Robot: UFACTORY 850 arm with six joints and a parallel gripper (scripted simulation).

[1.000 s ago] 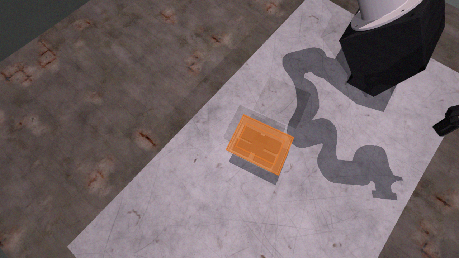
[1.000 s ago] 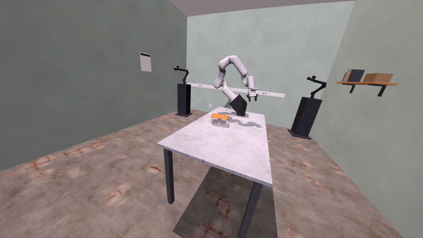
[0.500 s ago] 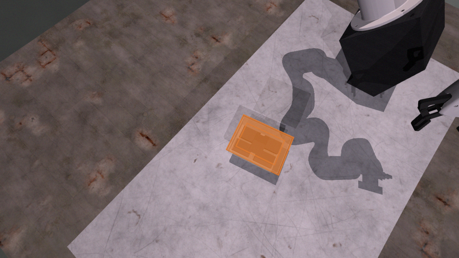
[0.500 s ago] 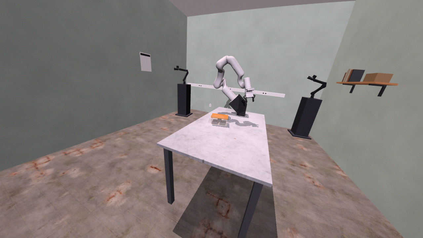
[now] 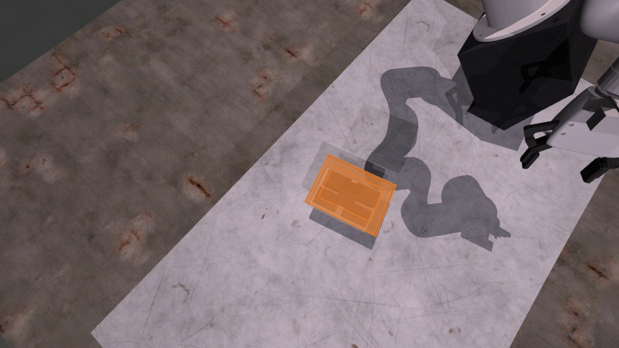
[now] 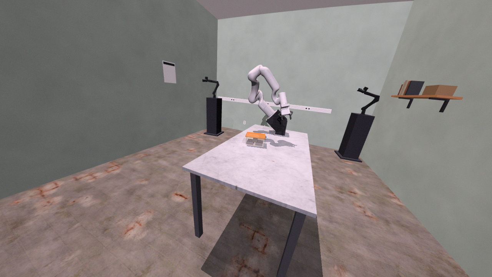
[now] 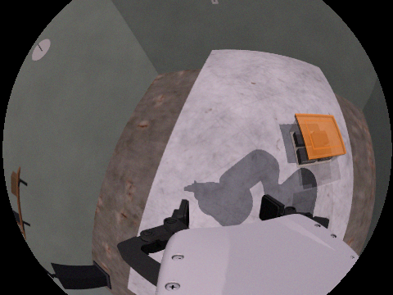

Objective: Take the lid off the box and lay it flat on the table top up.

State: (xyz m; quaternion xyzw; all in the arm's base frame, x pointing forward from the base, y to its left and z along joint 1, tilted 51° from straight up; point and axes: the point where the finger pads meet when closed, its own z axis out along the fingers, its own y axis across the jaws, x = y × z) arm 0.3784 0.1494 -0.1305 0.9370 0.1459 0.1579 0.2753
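Right now the orange lid is 300 mm to the right of my hand, 230 mm ahead of it and 180 mm below it. Also, from my hand: box (300 mm to the right, 230 mm below, 230 mm ahead).
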